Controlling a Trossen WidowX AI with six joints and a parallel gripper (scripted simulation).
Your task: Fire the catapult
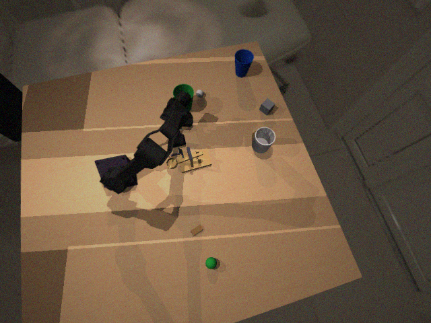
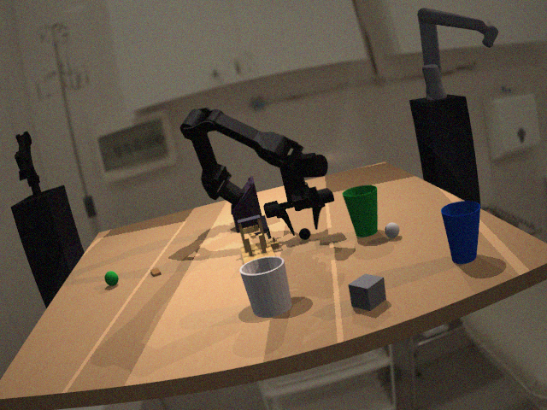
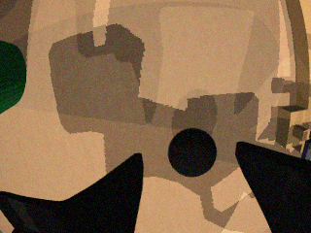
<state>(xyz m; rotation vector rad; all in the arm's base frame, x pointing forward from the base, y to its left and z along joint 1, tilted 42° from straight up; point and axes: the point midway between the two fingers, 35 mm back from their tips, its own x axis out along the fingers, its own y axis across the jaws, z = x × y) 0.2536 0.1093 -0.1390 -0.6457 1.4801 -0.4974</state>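
Now: the black ball 1 cm below my gripper tip. From my gripper tip the other things lie so: green cup 16 cm to the left, 6 cm ahead, 1 cm above; white ball 22 cm to the left, 15 cm ahead; catapult 12 cm to the right, 3 cm above, 2 cm ahead.
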